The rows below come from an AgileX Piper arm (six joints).
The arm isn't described. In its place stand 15 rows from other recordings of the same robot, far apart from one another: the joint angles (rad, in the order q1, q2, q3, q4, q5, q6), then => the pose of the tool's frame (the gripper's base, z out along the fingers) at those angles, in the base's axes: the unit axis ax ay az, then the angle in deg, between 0 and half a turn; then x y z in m.
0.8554 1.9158 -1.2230 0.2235 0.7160 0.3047 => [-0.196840 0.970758 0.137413 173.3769 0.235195 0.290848 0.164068]
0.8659 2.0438 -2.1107 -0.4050 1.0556 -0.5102 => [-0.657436 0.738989 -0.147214 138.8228 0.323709 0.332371 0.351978]
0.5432 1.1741 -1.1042 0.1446 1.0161 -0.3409 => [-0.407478 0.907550 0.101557 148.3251 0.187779 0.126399 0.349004]
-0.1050 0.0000 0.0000 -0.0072 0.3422 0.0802 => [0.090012 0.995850 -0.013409 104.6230 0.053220 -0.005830 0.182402]
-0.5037 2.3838 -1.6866 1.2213 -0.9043 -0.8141 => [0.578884 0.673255 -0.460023 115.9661 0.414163 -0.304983 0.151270]
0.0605 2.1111 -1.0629 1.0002 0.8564 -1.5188 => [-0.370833 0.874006 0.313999 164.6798 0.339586 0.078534 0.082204]
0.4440 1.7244 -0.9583 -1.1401 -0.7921 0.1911 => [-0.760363 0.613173 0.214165 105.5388 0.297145 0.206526 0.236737]
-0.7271 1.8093 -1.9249 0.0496 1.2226 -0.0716 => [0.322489 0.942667 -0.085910 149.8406 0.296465 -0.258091 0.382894]
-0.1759 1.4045 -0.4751 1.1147 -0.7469 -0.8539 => [0.333610 0.883719 -0.328245 120.7352 0.226065 -0.096553 0.203758]
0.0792 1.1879 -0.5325 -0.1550 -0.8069 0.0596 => [-0.133451 0.988199 0.075193 77.0111 0.239929 0.029219 0.303830]
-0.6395 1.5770 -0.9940 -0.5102 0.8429 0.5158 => [0.405402 0.888701 -0.214148 168.6299 0.218055 -0.203530 0.224254]
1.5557 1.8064 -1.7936 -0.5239 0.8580 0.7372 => [-0.463645 0.848496 0.255124 135.7545 0.040711 0.415102 0.374126]
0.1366 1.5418 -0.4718 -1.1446 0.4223 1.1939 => [0.013640 0.985825 -0.167223 154.9920 0.223575 -0.003548 0.132343]
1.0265 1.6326 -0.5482 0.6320 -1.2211 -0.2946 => [-0.191517 0.948162 0.253593 86.3691 0.190982 0.217988 0.215034]
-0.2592 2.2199 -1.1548 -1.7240 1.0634 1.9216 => [0.341000 0.786768 -0.514505 143.7752 0.361256 -0.177112 0.099069]
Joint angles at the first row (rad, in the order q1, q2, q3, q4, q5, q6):
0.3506 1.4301 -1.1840 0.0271 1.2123 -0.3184
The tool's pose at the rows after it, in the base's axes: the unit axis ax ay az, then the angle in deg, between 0 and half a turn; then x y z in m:
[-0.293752 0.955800 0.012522 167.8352 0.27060 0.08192 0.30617]
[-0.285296 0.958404 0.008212 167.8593 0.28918 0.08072 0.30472]
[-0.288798 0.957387 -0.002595 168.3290 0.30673 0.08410 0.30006]
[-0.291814 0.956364 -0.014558 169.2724 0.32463 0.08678 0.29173]
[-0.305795 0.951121 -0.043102 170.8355 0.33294 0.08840 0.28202]
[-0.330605 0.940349 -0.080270 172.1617 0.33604 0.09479 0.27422]
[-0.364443 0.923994 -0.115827 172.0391 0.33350 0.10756 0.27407]
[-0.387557 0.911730 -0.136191 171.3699 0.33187 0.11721 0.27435]
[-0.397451 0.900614 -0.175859 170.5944 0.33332 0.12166 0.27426]
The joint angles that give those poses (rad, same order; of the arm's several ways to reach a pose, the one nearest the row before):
0.2851 1.4776 -1.2526 0.0293 1.2211 -0.3183
0.2658 1.5394 -1.3139 0.0226 1.2211 -0.3183
0.2676 1.6054 -1.3722 0.0000 1.2211 -0.3183
0.2676 1.6758 -1.4268 -0.0250 1.2211 -0.3184
0.2809 1.7166 -1.4414 -0.0860 1.2211 -0.3184
0.3157 1.7430 -1.4432 -0.1670 1.2211 -0.3140
0.3713 1.7472 -1.4432 -0.2456 1.2211 -0.3109
0.4092 1.7496 -1.4432 -0.2917 1.2131 -0.3109
0.4392 1.7570 -1.4432 -0.3813 1.2061 -0.2794

